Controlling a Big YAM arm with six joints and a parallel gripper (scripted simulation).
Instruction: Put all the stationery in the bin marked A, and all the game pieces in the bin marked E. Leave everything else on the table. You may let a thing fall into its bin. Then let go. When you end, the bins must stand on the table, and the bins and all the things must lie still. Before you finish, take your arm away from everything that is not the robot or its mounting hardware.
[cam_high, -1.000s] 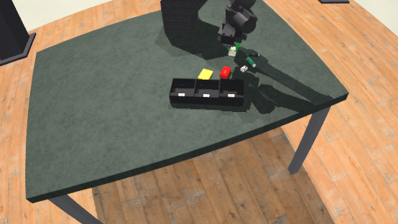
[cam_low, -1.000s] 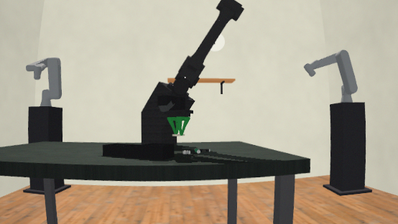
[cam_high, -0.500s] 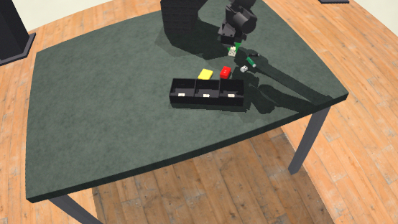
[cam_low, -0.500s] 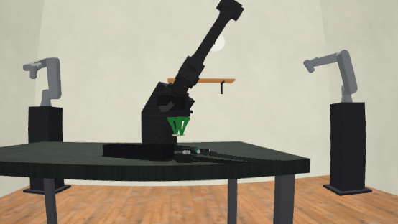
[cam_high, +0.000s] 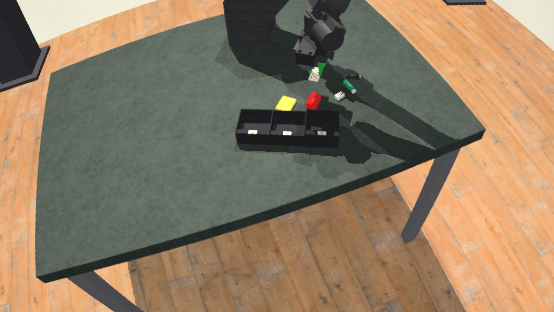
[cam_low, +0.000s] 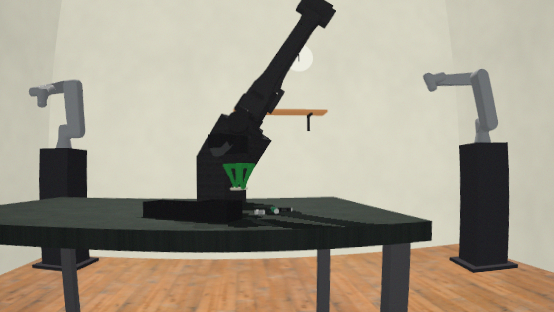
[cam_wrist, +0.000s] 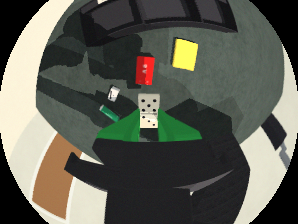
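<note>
The yellow block lies 30 mm ahead of my hand, 90 mm to the right of it and 70 mm below it. Round my hand: grey piece 30 mm ahead, 60 mm to the left, 70 mm below; red block 30 mm ahead, 10 mm to the right, 70 mm below; white die right at my hand.
</note>
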